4 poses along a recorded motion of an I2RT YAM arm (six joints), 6.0 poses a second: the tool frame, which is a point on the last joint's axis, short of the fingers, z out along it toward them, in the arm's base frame.
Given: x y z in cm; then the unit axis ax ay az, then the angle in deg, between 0 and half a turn.
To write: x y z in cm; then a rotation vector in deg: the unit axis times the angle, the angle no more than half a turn. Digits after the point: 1 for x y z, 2 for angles.
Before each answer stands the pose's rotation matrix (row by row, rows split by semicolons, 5 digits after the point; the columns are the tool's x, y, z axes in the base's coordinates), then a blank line. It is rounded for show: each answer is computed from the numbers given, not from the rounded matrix.
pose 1, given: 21.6, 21.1, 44.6, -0.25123, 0.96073, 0.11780, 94.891
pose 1, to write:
-0.01676 -0.37932 0.92512; -0.14457 0.91644 0.37314; -0.98935 -0.12749 -0.07020

21.6, 21.1, 44.6, -23.84, 91.16, 11.18
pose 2, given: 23.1, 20.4, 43.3, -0.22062, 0.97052, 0.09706, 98.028
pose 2, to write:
-0.08419 -0.34013 0.93660; -0.14791 0.93379 0.32581; -0.98541 -0.11110 -0.12892

23.1, 20.4, 43.3, -21.63, 95.14, 9.51
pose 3, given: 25.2, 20.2, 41.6, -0.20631, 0.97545, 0.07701, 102.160
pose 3, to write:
-0.15911 -0.31892 0.93433; -0.16835 0.94129 0.29262; -0.97280 -0.11074 -0.20346

25.2, 20.2, 41.6, -21.08, 99.65, 7.87
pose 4, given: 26.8, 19.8, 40.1, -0.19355, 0.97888, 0.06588, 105.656
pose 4, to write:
-0.22229 -0.30402 0.92637; -0.17715 0.94692 0.26826; -0.95875 -0.10448 -0.26435

26.8, 19.8, 40.1, -20.45, 103.42, 6.96
